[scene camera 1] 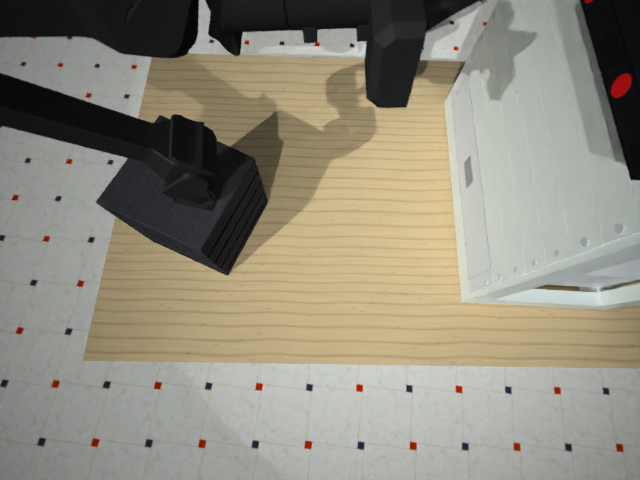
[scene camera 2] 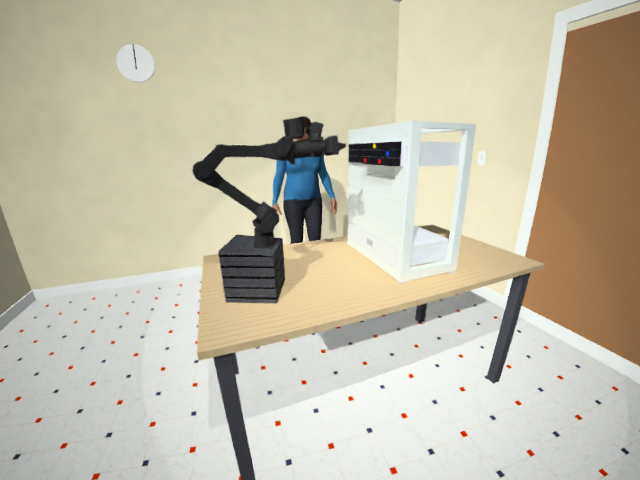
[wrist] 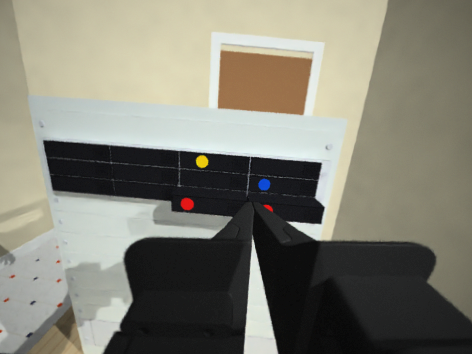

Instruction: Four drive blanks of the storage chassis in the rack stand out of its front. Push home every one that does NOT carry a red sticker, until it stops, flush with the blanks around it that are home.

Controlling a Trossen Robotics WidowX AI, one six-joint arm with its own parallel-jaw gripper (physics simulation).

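Frame: origin at the arm's base, x ahead, y left, z up, level; millimetres.
Where they show: gripper, between the fingertips: (scene camera 2: 345, 145) (wrist: 251, 208); arm's base, origin of its link: (scene camera 1: 198, 189) (scene camera 2: 263, 245).
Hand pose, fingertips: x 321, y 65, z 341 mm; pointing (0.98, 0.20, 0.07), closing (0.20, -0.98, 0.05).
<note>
Each offset is from my fingertips to the top centre of the thing. "spot": to the spot under its first point. Level surfaces: height alone.
The black storage chassis (scene camera 2: 356, 152) (wrist: 82, 167) has three rows of blanks high in the white rack. Two bottom-row blanks stand out, side by side: the left one {spot: dx +116, dy +63, dz -59 mm} (wrist: 212, 206) has a red sticker, and the right one {spot: dx +136, dy -61, dz -56 mm} (wrist: 300, 212) (scene camera 1: 612, 62) has a red sticker partly hidden by my fingertips in the wrist view. The yellow-stickered blank {dx +209, dy +84, dz +12 mm} (wrist: 225, 162) in the top row and the blue-stickered blank {dx +226, dy -25, dz -17 mm} (wrist: 287, 186) in the middle row look flush with their neighbours. My gripper (scene camera 2: 344, 146) (wrist: 251, 208) is shut and empty, in front of the chassis, apart from it.
The white rack (scene camera 1: 522, 170) (scene camera 2: 408, 206) (wrist: 175, 127) stands on the wooden table {dz -526 mm} (scene camera 1: 336, 310) (scene camera 2: 330, 304). The arm's dark base block (scene camera 1: 175, 206) (scene camera 2: 250, 273) is at the table's other end. A person (scene camera 2: 302, 178) in blue stands behind the table.
</note>
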